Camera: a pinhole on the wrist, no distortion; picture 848 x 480 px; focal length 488.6 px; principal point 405.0 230.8 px. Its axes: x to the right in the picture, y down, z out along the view. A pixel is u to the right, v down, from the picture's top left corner.
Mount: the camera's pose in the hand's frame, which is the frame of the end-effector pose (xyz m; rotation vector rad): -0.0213 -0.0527 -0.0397 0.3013 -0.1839 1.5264
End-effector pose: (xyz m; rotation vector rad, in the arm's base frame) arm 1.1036 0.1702 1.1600 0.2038 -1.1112 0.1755
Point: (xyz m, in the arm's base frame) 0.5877 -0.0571 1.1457
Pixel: outside the picture
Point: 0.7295 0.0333 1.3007
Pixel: 586 294
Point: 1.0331 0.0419 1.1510
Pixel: 355 342
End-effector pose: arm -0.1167 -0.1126 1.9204 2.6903 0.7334 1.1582
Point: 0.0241 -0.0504 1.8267
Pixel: 630 92
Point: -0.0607 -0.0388 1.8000
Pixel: 484 236
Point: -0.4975 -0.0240 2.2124
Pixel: behind the camera
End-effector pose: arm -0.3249 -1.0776 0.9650 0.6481 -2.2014 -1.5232
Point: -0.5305 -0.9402 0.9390
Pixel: 793 46
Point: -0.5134 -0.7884 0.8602
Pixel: 663 268
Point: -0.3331 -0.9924 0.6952
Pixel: 190 326
